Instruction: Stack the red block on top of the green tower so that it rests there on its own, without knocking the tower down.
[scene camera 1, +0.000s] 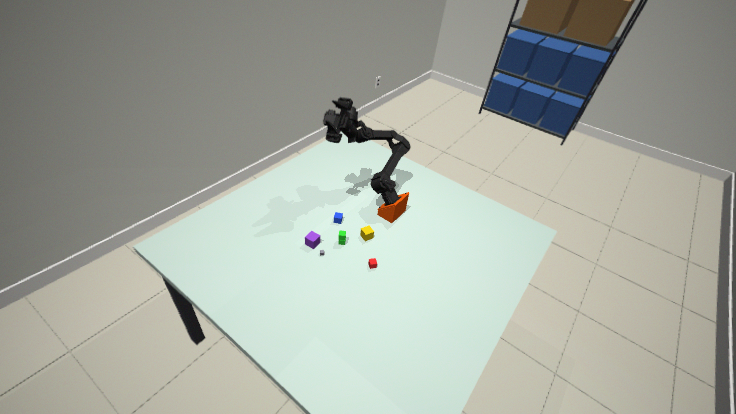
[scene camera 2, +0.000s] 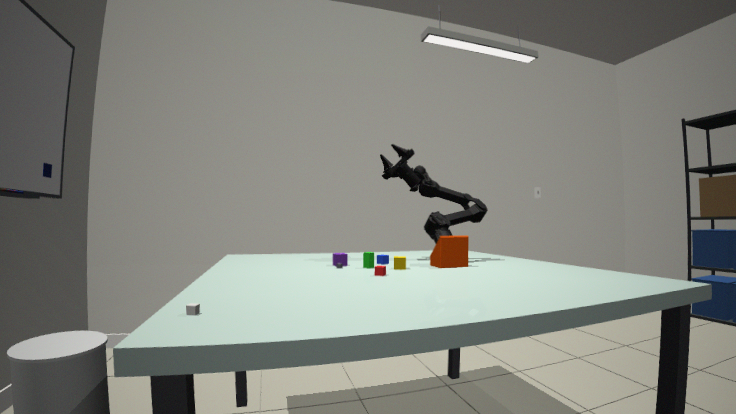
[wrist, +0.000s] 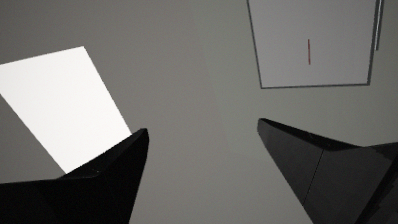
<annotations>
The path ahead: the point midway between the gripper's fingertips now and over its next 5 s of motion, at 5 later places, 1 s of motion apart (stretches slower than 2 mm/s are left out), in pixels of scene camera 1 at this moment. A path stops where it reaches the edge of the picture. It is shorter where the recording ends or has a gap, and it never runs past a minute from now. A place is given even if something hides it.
My gripper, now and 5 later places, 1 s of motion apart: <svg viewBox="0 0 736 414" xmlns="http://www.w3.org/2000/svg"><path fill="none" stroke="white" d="M329 110L315 153L342 220L372 251L373 259L372 264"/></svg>
</annotations>
